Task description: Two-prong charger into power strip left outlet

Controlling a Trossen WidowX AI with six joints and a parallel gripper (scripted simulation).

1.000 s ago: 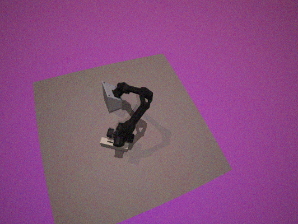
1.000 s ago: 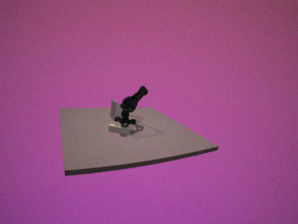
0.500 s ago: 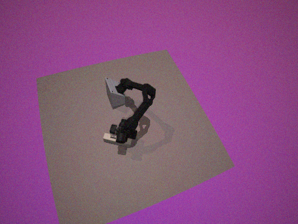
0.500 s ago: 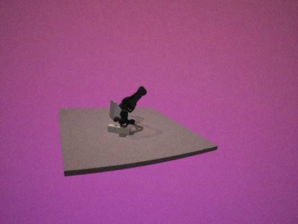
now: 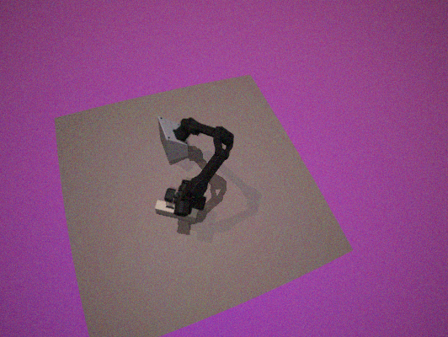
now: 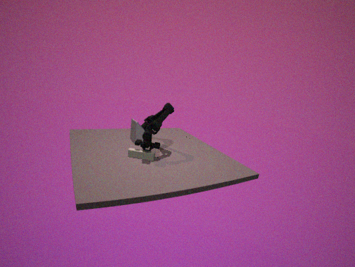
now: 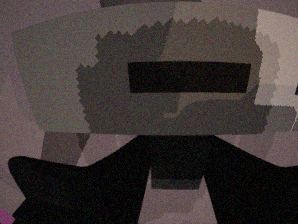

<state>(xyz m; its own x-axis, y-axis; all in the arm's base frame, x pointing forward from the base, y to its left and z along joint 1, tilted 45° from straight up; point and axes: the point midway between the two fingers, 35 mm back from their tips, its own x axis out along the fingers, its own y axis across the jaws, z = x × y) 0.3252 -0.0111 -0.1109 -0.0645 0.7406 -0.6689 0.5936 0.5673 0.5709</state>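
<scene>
Now: gripper tip 10 mm short of the dark charger, 10 mm to the left of it and 10 mm below it.
</scene>
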